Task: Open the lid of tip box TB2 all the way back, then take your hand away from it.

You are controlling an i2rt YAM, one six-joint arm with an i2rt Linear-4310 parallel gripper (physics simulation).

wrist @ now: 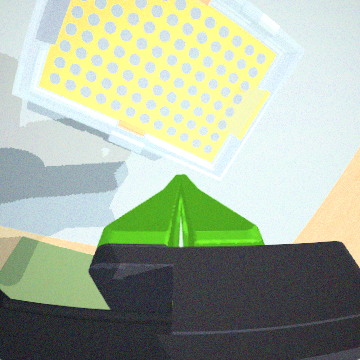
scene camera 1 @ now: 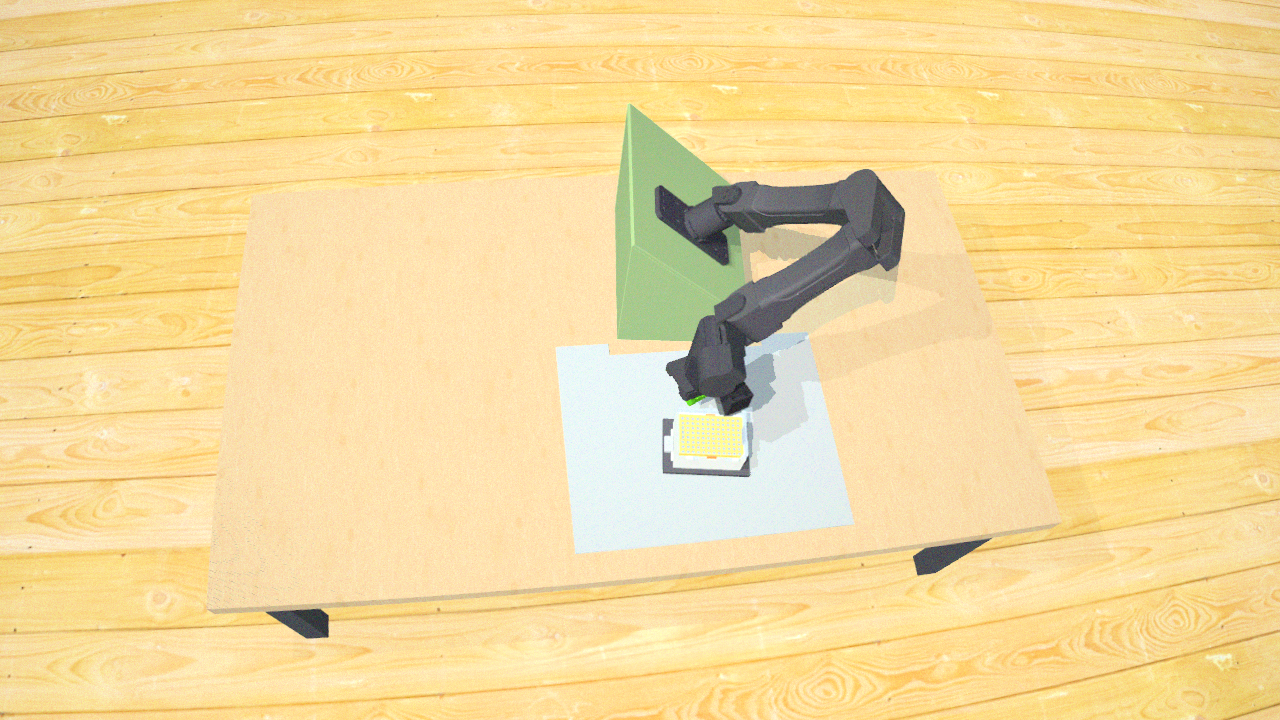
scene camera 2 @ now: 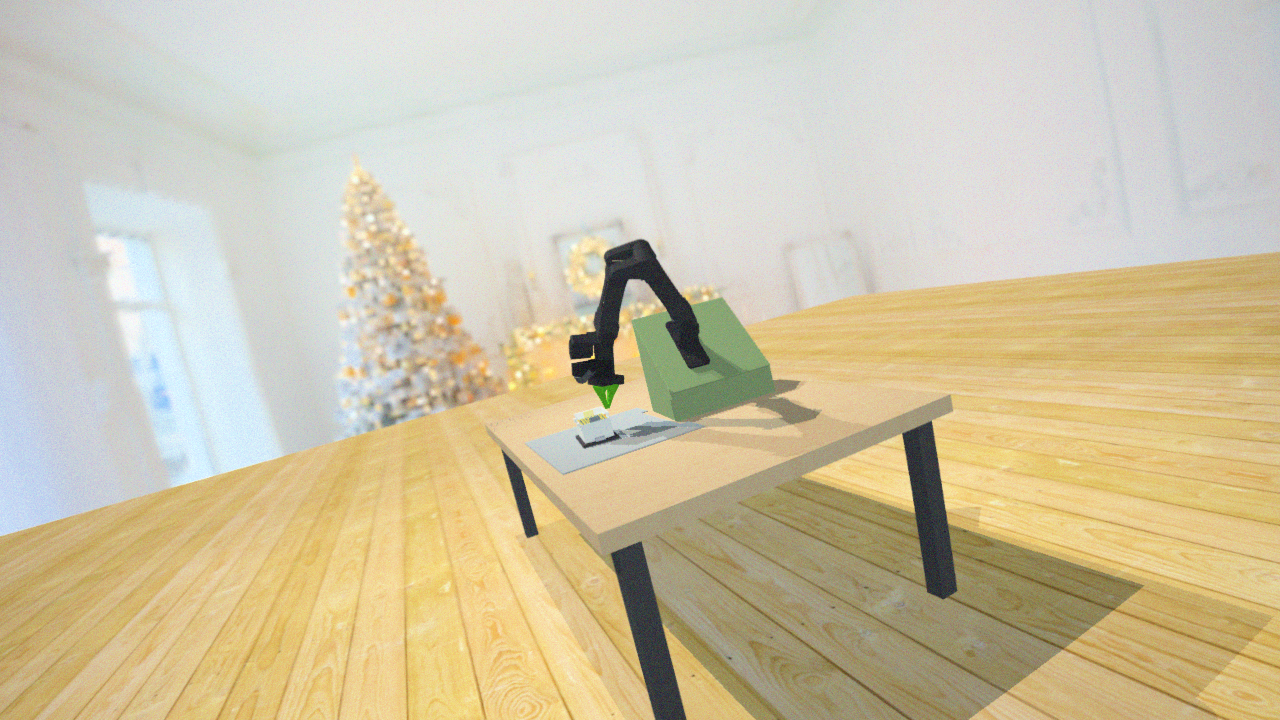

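Note:
Tip box TB2 is a whitish box with a yellow, hole-patterned rack. Its label cannot be read. A clear lid with pale edges seems to lie down over the rack, but its exact angle is hard to tell. My gripper has green fingers, shut together with nothing between them. In the wrist view the fingertips point at the box from just outside its near long side, close to one corner. They show apart from the box there. In scene camera 1 the wrist partly hides the fingers.
The box stands on a dark base plate on a pale blue-grey mat. A green wedge-shaped mount carries the arm behind the mat. The wooden table extends around them.

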